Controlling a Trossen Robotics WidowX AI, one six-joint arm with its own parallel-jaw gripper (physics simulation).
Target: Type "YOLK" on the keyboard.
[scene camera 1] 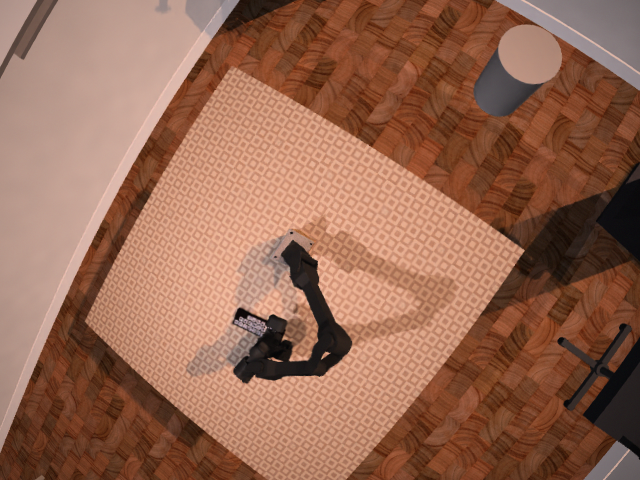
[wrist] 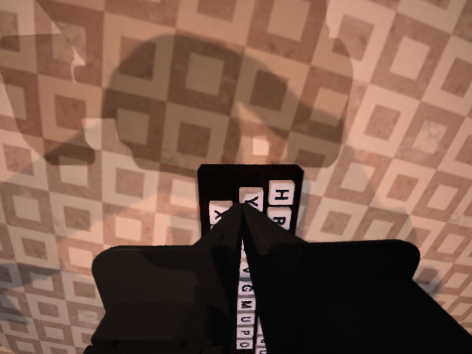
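Where they show: gripper, fingertip midpoint: (scene camera 1: 276,334) (wrist: 240,210); arm's base at its link origin: (scene camera 1: 292,251).
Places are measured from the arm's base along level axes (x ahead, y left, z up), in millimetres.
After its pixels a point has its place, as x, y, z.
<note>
The black keyboard (scene camera 1: 249,322) @[322, 26, -72] (wrist: 220,181) @[269, 141, -77] lies on the patterned mat; in the wrist view it runs away beneath the fingers, with white keys turned sideways. My gripper (wrist: 240,210) @[285, 132, -66] is shut and empty. Its tips overlap the lower edge of the Y key (wrist: 251,196) @[289, 140, -72] in the wrist view; whether they touch it, I cannot tell. The X key (wrist: 218,213) @[273, 122, -72] is to the left, the H key (wrist: 281,193) @[306, 147, -72] and R key (wrist: 279,219) @[312, 130, -72] to the right. The O key (wrist: 243,344) @[334, -6, -72] shows near the bottom, between the fingers. The L and K keys do not show. In scene camera 1 the fingertips are hidden.
The arm (scene camera 1: 320,310) @[37, 191, 193] bends round from its grey base plate (scene camera 1: 305,239) @[-58, 5, -11] on the mat (scene camera 1: 361,206) @[-263, 73, -90]. A grey cylinder (scene camera 1: 529,54) stands on the wooden floor at the upper right. Dark furniture with a legged base (scene camera 1: 598,367) is at the right edge.
</note>
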